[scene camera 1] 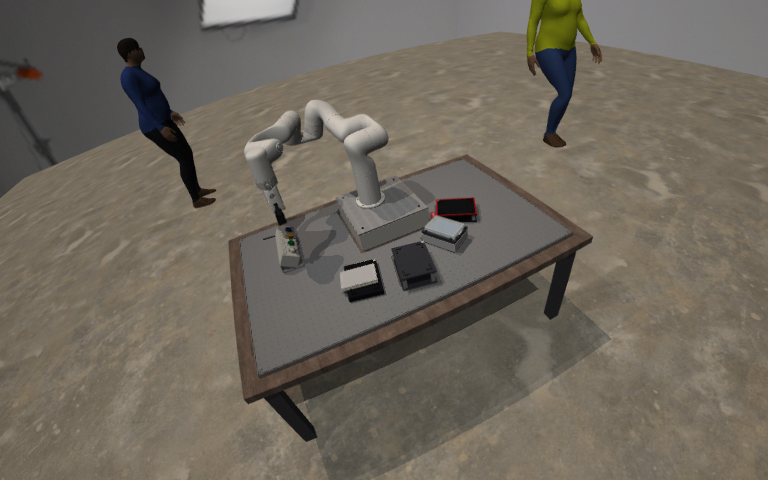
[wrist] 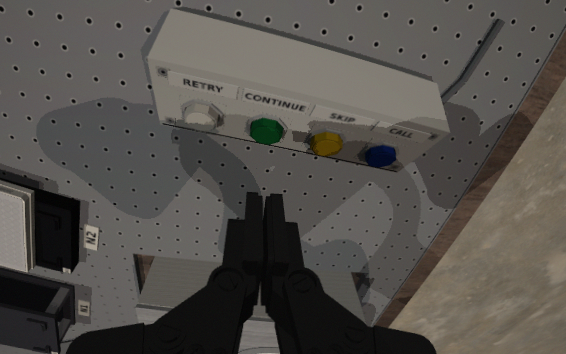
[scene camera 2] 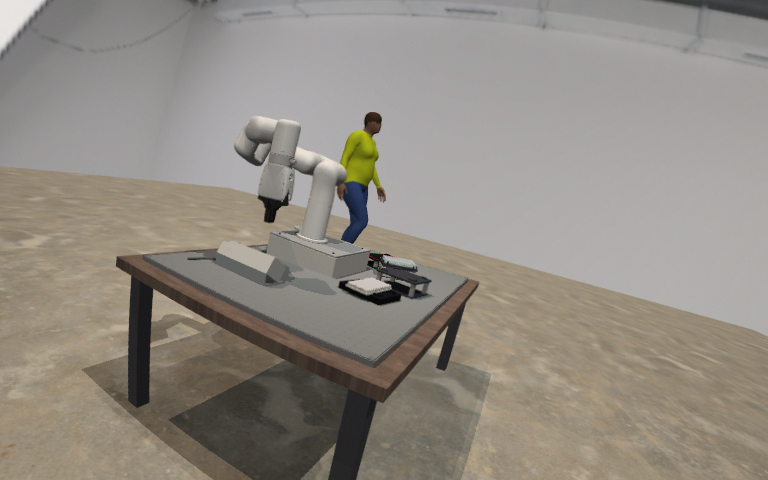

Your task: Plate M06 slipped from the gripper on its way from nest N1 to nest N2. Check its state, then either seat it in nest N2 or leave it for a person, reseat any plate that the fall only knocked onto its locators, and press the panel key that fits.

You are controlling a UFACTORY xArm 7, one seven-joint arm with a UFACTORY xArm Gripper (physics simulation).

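Seen in the pictures: gripper, fingertip midpoint: (scene camera 1: 282, 223) (wrist: 261, 216) (scene camera 2: 268, 222); arm's base at its link origin: (scene camera 1: 370, 200) (scene camera 2: 311, 239).
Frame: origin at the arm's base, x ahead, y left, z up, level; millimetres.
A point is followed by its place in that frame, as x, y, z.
My gripper (scene camera 1: 280, 221) {31, -382, 84} (scene camera 2: 270, 220) {31, -382, 84} (wrist: 261, 216) {31, -382, 84} is shut and empty, pointing down above the key panel (scene camera 1: 281, 249) {64, -427, -2} (scene camera 2: 243, 258) {-1, -436, -31} (wrist: 300, 55) {6, -437, -31}; its fingertips look apart from the keys. In the wrist view the panel has a white RETRY key (wrist: 200, 119) {76, -389, -11}, green CONTINUE key (wrist: 266, 131) {27, -383, -10}, yellow SKIP key (wrist: 326, 144) {-21, -376, -10} and blue CALL key (wrist: 381, 156) {-69, -368, -10}. A pale plate (scene camera 1: 359, 275) {339, -225, -44} (scene camera 2: 369, 285) {342, -249, -45} (wrist: 12, 227) {306, -234, -44} lies off-centre on the black nest N2 (scene camera 1: 369, 293) {417, -229, -63} (scene camera 2: 386, 297) {405, -262, -62} (wrist: 57, 235) {272, -208, -60}. Its plate number is unreadable. Dark nest N1 (scene camera 1: 413, 260) {409, -46, -25} (scene camera 2: 404, 275) {405, -59, -25} (wrist: 25, 322) {344, -74, -19} stands beside N2.
A grey device (scene camera 1: 444, 241) {384, 107, -33} carries a pale, clear-looking plate (scene camera 1: 446, 226) {344, 142, -11} (scene camera 2: 399, 262) {344, 100, -14} beyond N1. A red-edged black tray (scene camera 1: 456, 207) {235, 275, -42} lies farther back. The robot base block (scene camera 1: 390, 226) {184, -11, -29} (scene camera 2: 345, 264) {180, -53, -47} stands beside the panel. Two people stand beyond the table (scene camera 1: 317, 362) {519, -479, -92} (scene camera 2: 254, 331).
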